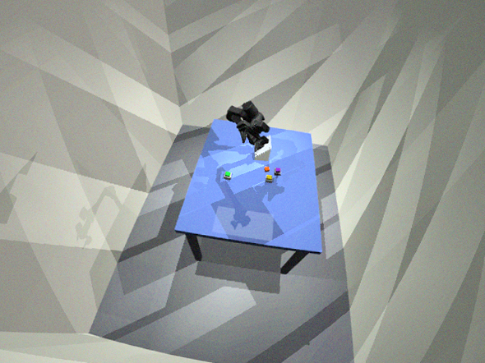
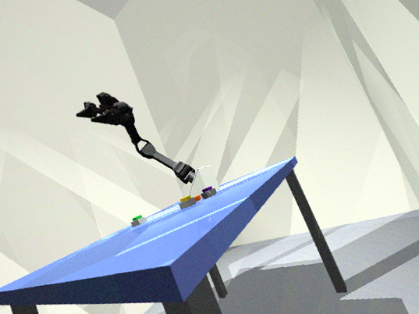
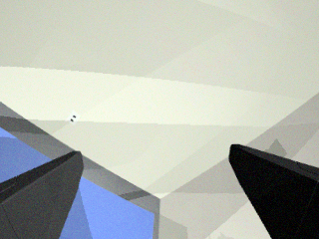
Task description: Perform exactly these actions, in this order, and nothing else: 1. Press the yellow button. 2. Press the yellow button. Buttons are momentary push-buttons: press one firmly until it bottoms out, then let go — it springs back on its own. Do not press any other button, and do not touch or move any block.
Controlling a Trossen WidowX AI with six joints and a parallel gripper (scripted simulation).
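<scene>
Now: the yellow button 17 cm behind my gripper tip, 19 cm to the left of it and 44 cm below it. Also, from my gripper tip: orange block 27 cm behind, 18 cm to the left, 46 cm below; purple button 24 cm behind, 26 cm to the left, 44 cm below; green button 18 cm behind, 11 cm to the right, 44 cm below.
</scene>
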